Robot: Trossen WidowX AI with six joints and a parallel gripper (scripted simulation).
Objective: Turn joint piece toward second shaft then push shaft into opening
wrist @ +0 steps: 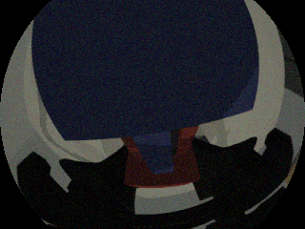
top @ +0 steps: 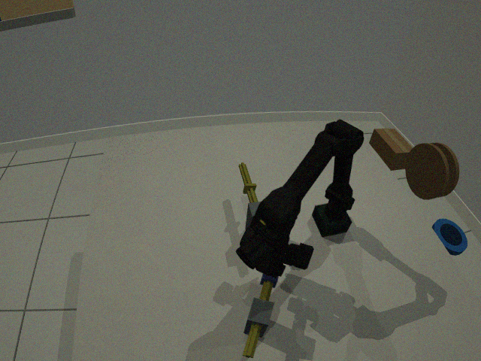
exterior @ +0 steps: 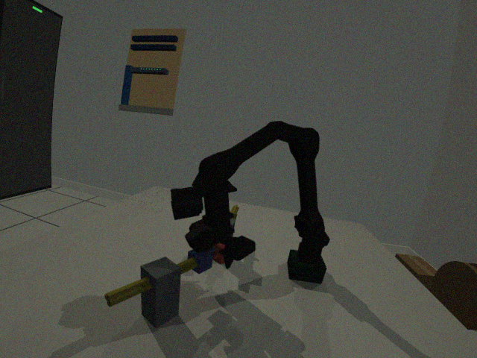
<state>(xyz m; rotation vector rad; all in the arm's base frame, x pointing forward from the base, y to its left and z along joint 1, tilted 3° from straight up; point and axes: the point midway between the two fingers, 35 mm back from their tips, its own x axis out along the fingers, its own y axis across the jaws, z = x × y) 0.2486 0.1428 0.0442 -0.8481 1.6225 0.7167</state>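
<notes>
My gripper tip is now 40 mm below the red joint piece, 10 mm to the right of it and 10 mm short of it.
</notes>
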